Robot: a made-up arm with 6 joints.
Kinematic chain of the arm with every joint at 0, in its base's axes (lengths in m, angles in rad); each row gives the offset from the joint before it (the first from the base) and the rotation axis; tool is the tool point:
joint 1: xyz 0 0 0.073 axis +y
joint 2: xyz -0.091 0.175 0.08 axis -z
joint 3: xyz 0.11 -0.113 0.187 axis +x
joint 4: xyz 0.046 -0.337 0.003 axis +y
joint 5: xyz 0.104 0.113 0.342 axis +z
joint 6: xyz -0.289 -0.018 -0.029 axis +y
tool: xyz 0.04 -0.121 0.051
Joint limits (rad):
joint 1: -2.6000..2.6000
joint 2: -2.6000..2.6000
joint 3: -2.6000..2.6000
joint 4: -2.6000..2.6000
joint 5: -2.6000..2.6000
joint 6: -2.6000..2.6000
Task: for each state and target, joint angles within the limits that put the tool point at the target. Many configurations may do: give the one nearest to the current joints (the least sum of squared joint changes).
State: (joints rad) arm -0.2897 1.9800 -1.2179 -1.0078 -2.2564 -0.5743
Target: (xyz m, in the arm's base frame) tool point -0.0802 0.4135 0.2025
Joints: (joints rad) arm -0.3188 1.8441 -1.7801 -1.7247 -2.2460 -0.7964
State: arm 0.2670 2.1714 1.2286 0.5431 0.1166 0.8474
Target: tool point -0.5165 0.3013 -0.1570
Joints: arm -0.1582 2.2796 1.6003 0.4138 0.1923 0.8835
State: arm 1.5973 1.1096 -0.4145 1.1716 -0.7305 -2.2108
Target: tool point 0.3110 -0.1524 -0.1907
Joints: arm 1.7716 1.0311 -0.7424 1.3363 -1.3009 -2.2838
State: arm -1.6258 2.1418 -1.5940 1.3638 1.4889 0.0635
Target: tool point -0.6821 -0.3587 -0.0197
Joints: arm -1.5720 1.9503 -1.9473 0.9579 0.9834 0.2129
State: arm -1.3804 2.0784 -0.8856 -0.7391 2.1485 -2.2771
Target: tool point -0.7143 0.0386 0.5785
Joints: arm -1.0117 1.9452 -1.1166 -1.0956 2.2369 -2.2402
